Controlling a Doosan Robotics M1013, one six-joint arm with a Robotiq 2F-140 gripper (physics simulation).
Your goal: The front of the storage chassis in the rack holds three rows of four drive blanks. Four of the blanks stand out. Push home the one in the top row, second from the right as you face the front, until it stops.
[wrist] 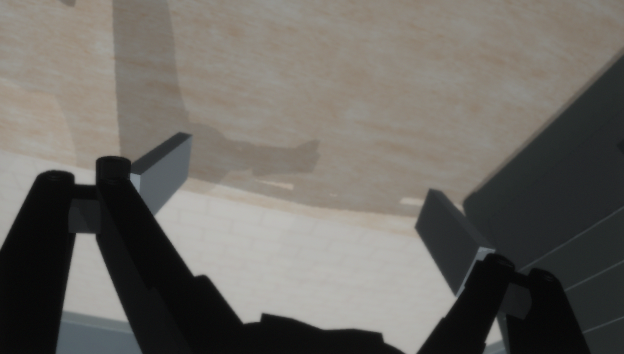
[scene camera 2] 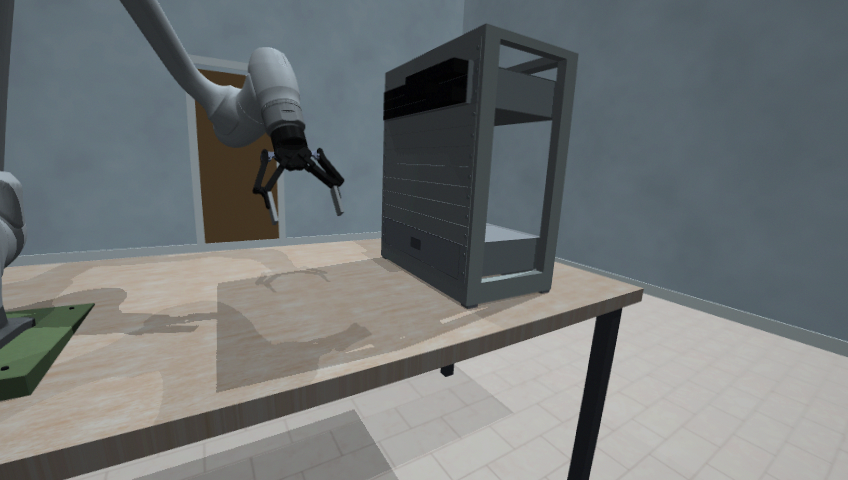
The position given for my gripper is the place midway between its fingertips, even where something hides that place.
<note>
In view: my gripper (scene camera 2: pixel 309 218) and a grey rack (scene camera 2: pixel 440 108).
The grey rack shows as well in the wrist view (wrist: pixel 548 208). My gripper also shows in the wrist view (wrist: pixel 309 183).
</note>
